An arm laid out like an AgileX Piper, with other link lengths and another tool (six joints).
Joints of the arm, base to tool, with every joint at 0 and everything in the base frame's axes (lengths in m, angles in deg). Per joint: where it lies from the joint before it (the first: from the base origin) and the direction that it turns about. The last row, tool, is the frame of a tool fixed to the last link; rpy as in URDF.
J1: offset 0 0 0.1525 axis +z
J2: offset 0 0 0 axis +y
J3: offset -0.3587 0 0.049 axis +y
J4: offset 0.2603 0 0.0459 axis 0.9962 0 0.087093
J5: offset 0 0 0 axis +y
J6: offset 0.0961 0 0.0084 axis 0.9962 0 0.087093
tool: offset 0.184 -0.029 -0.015 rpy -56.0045 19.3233 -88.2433
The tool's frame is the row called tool.
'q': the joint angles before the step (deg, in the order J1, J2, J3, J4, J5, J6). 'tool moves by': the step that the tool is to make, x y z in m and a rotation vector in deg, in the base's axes. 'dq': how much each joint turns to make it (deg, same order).
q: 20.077 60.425 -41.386 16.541 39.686 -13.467
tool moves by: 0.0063 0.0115 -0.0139 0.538 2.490 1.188
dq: -0.014 3.858 0.010 3.425 -1.149 -3.155
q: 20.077 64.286 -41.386 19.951 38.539 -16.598
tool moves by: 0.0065 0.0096 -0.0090 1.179 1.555 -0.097
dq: -0.009 2.819 -0.006 2.958 -1.468 -1.746
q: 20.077 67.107 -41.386 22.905 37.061 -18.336
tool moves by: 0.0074 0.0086 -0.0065 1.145 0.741 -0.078
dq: 0.000 2.327 0.002 2.932 -1.672 -2.068
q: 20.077 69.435 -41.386 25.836 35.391 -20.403
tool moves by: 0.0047 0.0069 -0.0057 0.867 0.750 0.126
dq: -0.007 1.842 -0.003 2.573 -1.021 -2.009
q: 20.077 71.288 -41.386 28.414 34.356 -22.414
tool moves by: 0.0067 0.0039 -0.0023 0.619 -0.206 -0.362
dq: -0.003 1.199 -0.041 1.626 -1.416 -1.214
